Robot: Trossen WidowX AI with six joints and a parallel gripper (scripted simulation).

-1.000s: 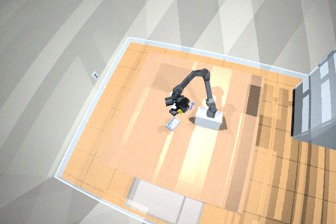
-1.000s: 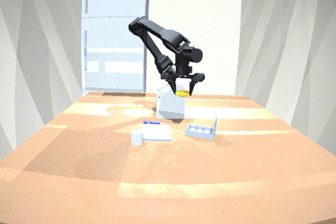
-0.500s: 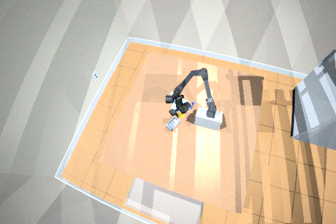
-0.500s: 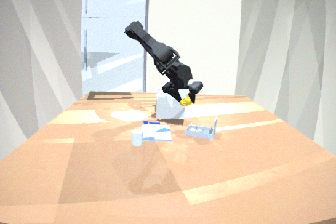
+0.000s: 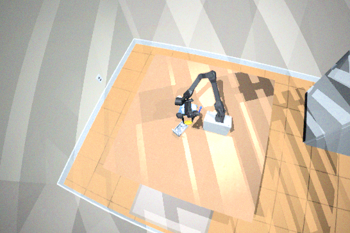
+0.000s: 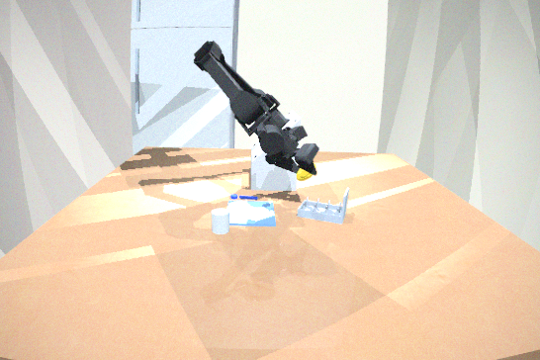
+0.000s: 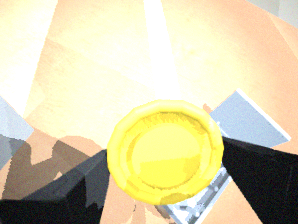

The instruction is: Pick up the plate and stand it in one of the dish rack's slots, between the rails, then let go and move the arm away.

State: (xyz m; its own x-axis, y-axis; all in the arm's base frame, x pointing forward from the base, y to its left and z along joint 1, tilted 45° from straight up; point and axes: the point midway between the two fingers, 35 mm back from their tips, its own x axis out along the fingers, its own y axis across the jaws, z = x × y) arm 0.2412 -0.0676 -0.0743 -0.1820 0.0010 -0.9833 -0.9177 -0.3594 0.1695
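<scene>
The dish rack lies 7 cm ahead of my gripper tip, 3 cm to the left of it and 8 cm below it. Also, from my gripper tip: mat (4 cm ahead, 17 cm to the right, 10 cm below); plate (1 cm above); blue spoon (8 cm behind, 18 cm to the right, 10 cm below).
</scene>
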